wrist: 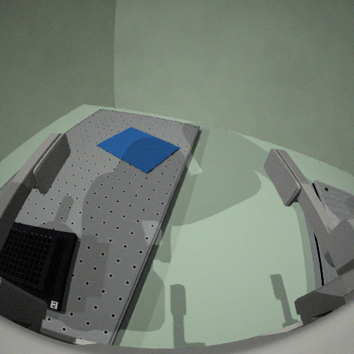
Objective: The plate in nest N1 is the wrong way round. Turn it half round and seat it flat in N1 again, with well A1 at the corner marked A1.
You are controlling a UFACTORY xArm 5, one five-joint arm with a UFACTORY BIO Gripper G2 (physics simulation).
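A black well plate (25, 261) with a grid of wells sits in the black nest (67, 267) at the lower left. The white A1 label (54, 304) is on the nest's near corner. The left finger and gripper body hide the plate's left part and near edge, and I cannot tell which corner holds well A1. My gripper (167, 171) is wide open with nothing between its fingers. Its left finger shows above and to the left of the plate, its right finger far to the right over the table.
The nest stands on a grey perforated board (127, 212), whose right edge runs diagonally through the view. A blue square (141, 149) lies flat on the board's far part. A grey metal slab (336, 197) shows at the right edge, partly behind the right finger. Walls rise behind the table.
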